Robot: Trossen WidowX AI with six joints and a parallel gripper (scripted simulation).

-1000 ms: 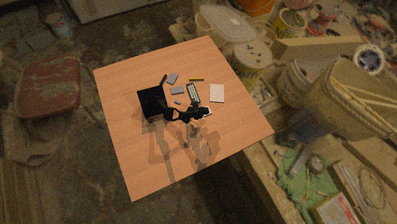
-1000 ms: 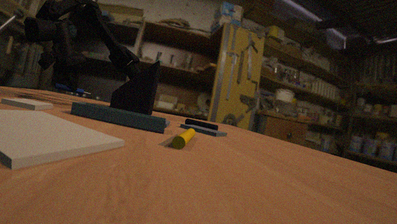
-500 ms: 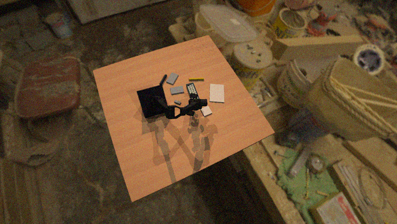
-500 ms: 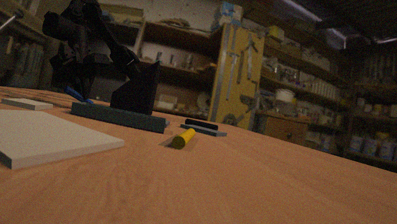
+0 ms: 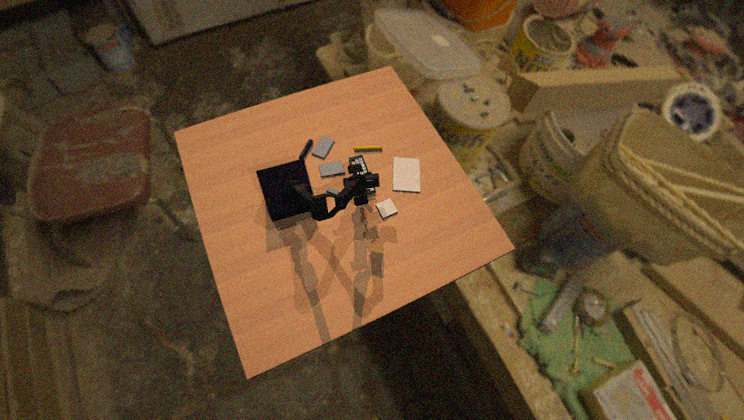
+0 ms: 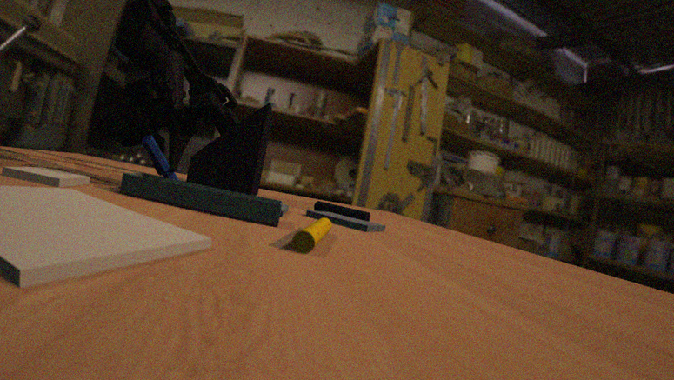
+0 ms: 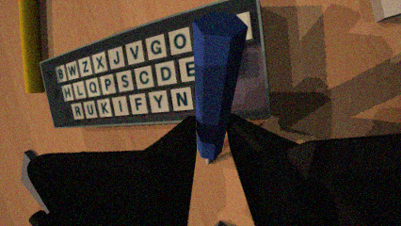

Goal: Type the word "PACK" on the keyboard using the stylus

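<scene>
My gripper tip is now 1 cm to the right of the blue stylus, 1 cm past it and 1 cm above it. Also, from my gripper tip: key (5 cm ahead, 3 cm to the right, 2 cm below); then yellow cylinder (20 cm to the left, 15 cm ahead, 2 cm below); then small white tile (15 cm to the right, 7 cm ahead, 3 cm below).
</scene>
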